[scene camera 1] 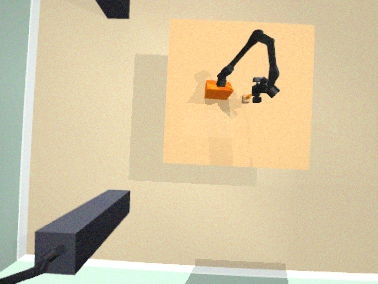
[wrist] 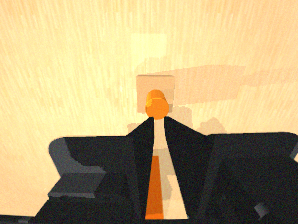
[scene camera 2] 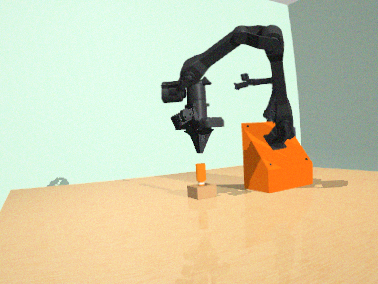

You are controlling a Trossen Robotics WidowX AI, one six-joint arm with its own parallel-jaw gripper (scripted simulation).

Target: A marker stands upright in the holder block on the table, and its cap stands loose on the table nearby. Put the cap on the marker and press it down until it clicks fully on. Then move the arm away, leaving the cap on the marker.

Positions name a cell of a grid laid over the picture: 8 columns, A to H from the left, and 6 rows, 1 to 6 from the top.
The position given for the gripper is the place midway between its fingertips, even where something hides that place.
Observation:
In view: the gripper (scene camera 2: E4).
The gripper also shows in the wrist view (wrist: E4).

